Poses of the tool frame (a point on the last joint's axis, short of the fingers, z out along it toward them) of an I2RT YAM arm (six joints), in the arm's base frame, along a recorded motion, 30 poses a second.
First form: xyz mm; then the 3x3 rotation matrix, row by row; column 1 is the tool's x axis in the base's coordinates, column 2 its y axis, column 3 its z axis. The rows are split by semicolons.
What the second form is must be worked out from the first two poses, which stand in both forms.
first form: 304 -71 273; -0.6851 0.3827 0.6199; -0.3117 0.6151 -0.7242; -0.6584 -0.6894 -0.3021
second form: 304 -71 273 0.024 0.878 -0.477 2.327
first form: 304 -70 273; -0.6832 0.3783 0.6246; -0.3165 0.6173 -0.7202; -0.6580 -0.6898 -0.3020
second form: 304 -70 273 0.021 0.879 -0.476 2.324
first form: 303 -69 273; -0.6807 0.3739 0.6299; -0.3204 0.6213 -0.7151; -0.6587 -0.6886 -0.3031
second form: 303 -69 273 0.018 0.880 -0.474 2.320
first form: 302 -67 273; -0.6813 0.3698 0.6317; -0.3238 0.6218 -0.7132; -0.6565 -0.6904 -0.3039
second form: 302 -67 273 0.016 0.880 -0.474 2.321
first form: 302 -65 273; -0.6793 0.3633 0.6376; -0.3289 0.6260 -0.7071; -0.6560 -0.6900 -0.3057
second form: 302 -65 273 0.012 0.882 -0.472 2.318
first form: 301 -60 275; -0.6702 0.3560 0.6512; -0.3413 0.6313 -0.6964; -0.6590 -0.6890 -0.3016
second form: 301 -60 275 0.005 0.883 -0.470 2.305
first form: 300 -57 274; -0.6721 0.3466 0.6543; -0.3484 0.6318 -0.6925; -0.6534 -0.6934 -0.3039
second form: 300 -57 274 -0.001 0.883 -0.469 2.308
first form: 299 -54 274; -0.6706 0.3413 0.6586; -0.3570 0.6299 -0.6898; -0.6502 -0.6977 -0.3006
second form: 299 -54 274 -0.005 0.882 -0.471 2.306
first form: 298 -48 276; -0.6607 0.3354 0.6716; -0.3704 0.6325 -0.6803; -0.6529 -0.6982 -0.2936
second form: 298 -48 276 -0.012 0.882 -0.470 2.293
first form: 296 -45 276; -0.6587 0.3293 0.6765; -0.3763 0.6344 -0.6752; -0.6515 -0.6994 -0.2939
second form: 296 -45 276 -0.016 0.883 -0.469 2.290
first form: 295 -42 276; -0.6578 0.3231 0.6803; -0.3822 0.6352 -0.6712; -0.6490 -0.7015 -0.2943
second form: 295 -42 276 -0.020 0.883 -0.469 2.290
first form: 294 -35 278; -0.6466 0.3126 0.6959; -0.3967 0.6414 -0.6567; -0.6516 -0.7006 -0.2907
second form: 294 -35 278 -0.029 0.885 -0.466 2.276
